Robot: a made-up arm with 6 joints.
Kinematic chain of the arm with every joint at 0, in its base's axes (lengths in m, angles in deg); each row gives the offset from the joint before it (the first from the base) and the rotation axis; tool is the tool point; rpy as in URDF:
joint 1: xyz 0 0 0.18 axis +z
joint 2: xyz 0 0 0 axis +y
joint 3: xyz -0.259 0 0.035 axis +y
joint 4: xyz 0.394 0 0.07 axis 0.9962 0 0.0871
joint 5: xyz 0 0 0 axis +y
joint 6: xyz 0.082 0 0.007 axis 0.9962 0 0.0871
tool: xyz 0 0 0 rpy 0 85 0
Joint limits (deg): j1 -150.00..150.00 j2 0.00..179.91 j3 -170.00..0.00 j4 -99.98..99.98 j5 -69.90..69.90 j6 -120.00..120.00
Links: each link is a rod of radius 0.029 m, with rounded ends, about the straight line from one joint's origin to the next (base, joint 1, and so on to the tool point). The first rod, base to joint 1, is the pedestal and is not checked.
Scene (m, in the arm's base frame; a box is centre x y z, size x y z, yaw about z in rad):
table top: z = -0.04
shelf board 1: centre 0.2 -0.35 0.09 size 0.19 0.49 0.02 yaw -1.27
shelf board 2: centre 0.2 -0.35 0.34 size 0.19 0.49 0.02 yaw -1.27
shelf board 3: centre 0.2 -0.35 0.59 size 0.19 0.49 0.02 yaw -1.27
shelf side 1: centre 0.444 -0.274 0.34 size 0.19 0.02 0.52 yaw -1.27
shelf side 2: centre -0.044 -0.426 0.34 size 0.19 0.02 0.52 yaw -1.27
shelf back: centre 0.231 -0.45 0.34 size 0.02 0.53 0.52 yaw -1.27
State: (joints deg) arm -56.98 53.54 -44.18 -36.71 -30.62 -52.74
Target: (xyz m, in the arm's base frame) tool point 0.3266 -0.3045 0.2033
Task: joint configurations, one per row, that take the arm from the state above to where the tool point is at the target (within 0.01 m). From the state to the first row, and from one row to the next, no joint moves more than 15 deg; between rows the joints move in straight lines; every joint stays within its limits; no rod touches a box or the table.
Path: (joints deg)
1: -54.11 42.20 -37.12 -37.72 -33.50 -52.74
2: -51.24 30.86 -30.05 -38.73 -36.38 -52.74
3: -48.36 19.52 -22.99 -39.74 -39.26 -52.74
4: -42.27 30.21 -19.18 -40.64 -40.28 -52.74
5: -36.17 40.89 -15.36 -41.54 -41.30 -52.74
6: -30.07 51.58 -11.55 -42.44 -42.32 -52.74
7: -35.36 64.20 -23.29 -40.65 -37.44 -52.74
8: -40.65 76.82 -35.03 -38.85 -32.57 -52.74
9: -45.94 89.44 -46.77 -37.06 -27.70 -52.74

